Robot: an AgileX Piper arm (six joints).
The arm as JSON. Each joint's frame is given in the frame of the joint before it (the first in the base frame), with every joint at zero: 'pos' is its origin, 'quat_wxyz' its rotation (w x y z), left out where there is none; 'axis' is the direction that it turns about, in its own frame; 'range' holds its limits. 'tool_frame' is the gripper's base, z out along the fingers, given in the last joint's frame.
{
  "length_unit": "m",
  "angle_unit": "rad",
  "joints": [
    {
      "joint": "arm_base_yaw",
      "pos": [
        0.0,
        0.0,
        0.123
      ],
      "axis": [
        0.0,
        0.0,
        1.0
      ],
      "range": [
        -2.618,
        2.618
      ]
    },
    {
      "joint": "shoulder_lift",
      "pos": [
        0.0,
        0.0,
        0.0
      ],
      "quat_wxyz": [
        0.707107,
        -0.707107,
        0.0,
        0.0
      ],
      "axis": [
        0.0,
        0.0,
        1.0
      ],
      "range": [
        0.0,
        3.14
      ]
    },
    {
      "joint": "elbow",
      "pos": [
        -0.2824,
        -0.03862,
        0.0
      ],
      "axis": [
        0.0,
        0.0,
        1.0
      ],
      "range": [
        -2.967,
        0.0
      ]
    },
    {
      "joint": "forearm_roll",
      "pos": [
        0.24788,
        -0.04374,
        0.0
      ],
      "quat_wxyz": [
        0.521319,
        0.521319,
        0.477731,
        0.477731
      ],
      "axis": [
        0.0,
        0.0,
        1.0
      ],
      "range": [
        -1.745,
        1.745
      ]
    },
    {
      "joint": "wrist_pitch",
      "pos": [
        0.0,
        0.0,
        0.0
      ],
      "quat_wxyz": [
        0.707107,
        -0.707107,
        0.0,
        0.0
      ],
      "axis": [
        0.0,
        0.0,
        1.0
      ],
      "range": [
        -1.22,
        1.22
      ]
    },
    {
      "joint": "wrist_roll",
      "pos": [
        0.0,
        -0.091,
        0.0
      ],
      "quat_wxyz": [
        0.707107,
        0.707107,
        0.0,
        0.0
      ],
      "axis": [
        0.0,
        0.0,
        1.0
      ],
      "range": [
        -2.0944,
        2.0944
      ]
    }
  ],
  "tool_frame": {
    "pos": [
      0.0,
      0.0,
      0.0
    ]
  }
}
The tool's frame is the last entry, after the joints.
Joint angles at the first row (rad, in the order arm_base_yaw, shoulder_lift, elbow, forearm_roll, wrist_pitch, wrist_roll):
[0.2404 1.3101 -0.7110 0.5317 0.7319 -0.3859]
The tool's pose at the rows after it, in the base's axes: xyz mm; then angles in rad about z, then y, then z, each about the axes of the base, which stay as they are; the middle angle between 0 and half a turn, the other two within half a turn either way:
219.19 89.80 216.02 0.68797 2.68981 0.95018
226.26 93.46 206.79 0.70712 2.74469 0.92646
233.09 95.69 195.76 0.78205 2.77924 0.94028
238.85 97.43 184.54 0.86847 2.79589 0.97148
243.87 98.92 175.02 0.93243 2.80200 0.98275
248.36 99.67 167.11 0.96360 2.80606 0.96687
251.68 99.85 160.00 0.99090 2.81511 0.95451
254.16 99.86 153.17 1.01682 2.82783 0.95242
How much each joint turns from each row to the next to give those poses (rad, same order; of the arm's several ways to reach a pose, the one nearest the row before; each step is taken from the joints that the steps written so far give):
[0.0447 0.0460 -0.0215 -0.1083 -0.0169 0.1314]
[0.0232 0.0526 -0.0171 -0.0688 -0.0138 0.1055]
[0.0062 0.0537 -0.0089 -0.0197 -0.0173 0.0733]
[-0.0003 0.0488 -0.0023 0.0100 -0.0249 0.0394]
[-0.0003 0.0403 -0.0008 0.0140 -0.0303 0.0337]
[-0.0004 0.0328 -0.0006 0.0052 -0.0318 0.0350]
[-0.0003 0.0282 -0.0003 -0.0024 -0.0238 0.0352]
[-0.0002 0.0263 -0.0003 -0.0053 -0.0171 0.0272]

